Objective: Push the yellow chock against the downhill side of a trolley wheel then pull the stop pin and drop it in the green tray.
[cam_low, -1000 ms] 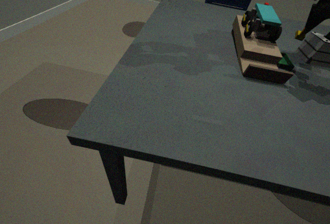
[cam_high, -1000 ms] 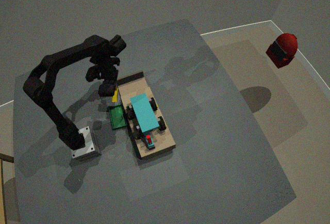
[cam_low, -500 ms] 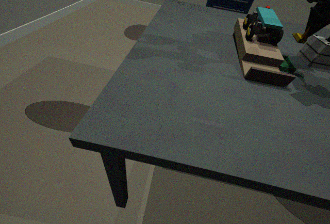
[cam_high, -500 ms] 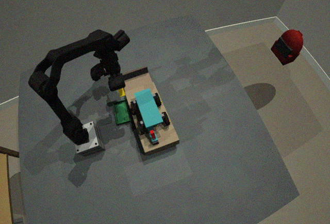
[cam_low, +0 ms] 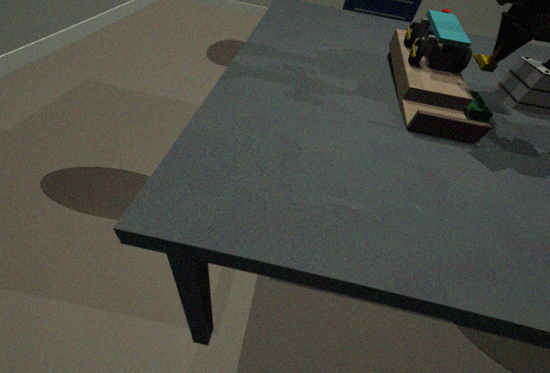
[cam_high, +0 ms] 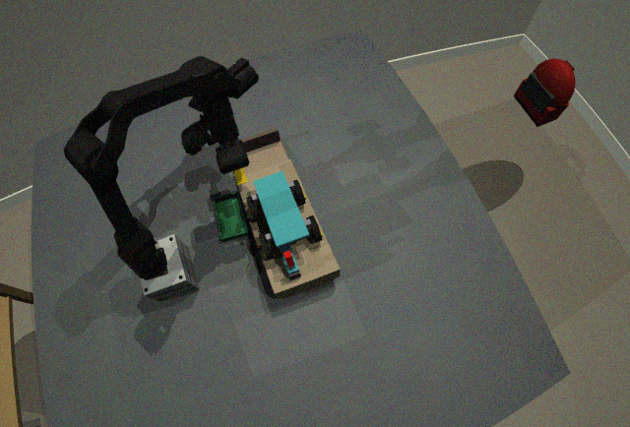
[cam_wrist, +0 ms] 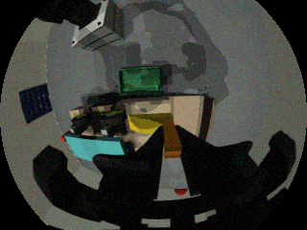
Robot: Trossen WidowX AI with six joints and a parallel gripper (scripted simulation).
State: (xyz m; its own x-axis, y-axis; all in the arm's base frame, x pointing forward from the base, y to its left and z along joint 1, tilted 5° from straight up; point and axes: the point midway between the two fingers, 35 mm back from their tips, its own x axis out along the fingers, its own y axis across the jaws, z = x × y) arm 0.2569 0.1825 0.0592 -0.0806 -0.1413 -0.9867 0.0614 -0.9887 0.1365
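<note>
Right now the red-headed stop pin is 27 cm to the right of my gripper tip, 6 cm ahead of it and 2 cm below it. The rest, counted from my gripper tip: teal-topped trolley 16 cm to the right, 7 cm ahead, 3 cm below; then dark stop bar 12 cm below, 11 cm to the left, 5 cm ahead; then yellow chock 2 cm to the right.
</note>
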